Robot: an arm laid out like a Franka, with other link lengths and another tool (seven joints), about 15 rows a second.
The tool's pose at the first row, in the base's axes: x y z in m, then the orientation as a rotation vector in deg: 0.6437, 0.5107, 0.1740, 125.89, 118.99, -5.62
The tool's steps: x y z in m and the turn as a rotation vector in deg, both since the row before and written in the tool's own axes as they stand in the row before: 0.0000, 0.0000, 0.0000, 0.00, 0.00, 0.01; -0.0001, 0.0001, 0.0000, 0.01, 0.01, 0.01; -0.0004, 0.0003, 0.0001, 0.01, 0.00, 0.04; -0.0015, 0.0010, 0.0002, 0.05, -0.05, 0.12; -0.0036, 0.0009, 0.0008, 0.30, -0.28, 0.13; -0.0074, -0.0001, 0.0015, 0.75, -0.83, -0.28; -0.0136, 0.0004, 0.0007, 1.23, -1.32, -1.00; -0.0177, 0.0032, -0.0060, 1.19, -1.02, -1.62; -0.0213, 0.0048, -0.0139, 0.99, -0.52, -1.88
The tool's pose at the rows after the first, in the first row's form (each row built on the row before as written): 0.6437, 0.5107, 0.1740, 125.90, 118.98, -5.62; 0.6438, 0.5106, 0.1740, 125.92, 118.98, -5.62; 0.6441, 0.5102, 0.1740, 125.97, 118.94, -5.63; 0.6450, 0.5086, 0.1740, 126.10, 118.80, -5.73; 0.6457, 0.5049, 0.1737, 126.26, 118.63, -6.34; 0.6452, 0.4974, 0.1732, 125.98, 118.81, -8.05; 0.6448, 0.4838, 0.1745, 124.96, 119.71, -10.86; 0.6473, 0.4672, 0.1834, 123.42, 121.42, -13.37; 0.6523, 0.4488, 0.2009, 121.74, 123.58, -15.17
